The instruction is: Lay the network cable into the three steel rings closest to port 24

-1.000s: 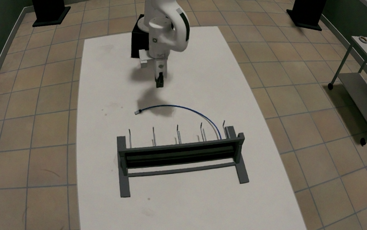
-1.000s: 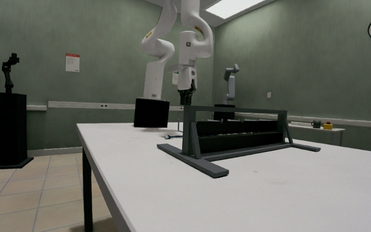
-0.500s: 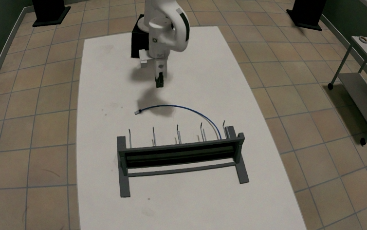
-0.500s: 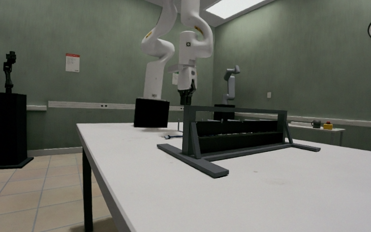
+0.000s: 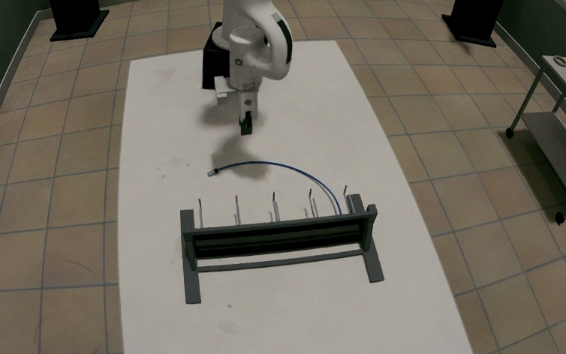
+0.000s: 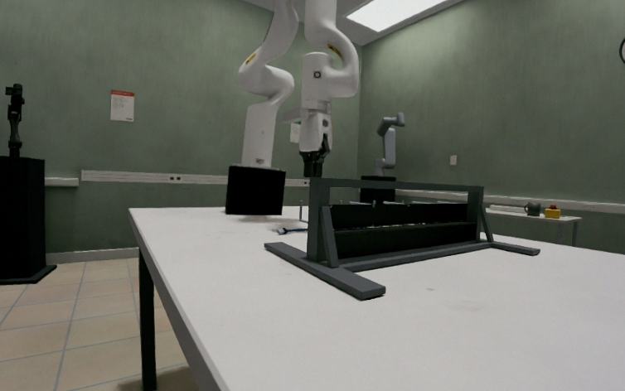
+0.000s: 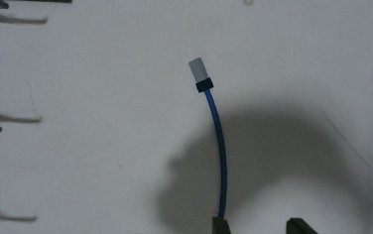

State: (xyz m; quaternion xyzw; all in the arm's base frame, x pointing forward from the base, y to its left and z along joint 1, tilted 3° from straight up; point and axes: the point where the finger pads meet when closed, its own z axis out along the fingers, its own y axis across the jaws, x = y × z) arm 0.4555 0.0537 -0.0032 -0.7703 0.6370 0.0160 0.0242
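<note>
My gripper is now 16 cm above the grey plug, 10 cm to the left of it and 4 cm short of it. Round my hand: dark grey patch-panel rack (30 cm ahead, 10 cm to the left, 10 cm below).
</note>
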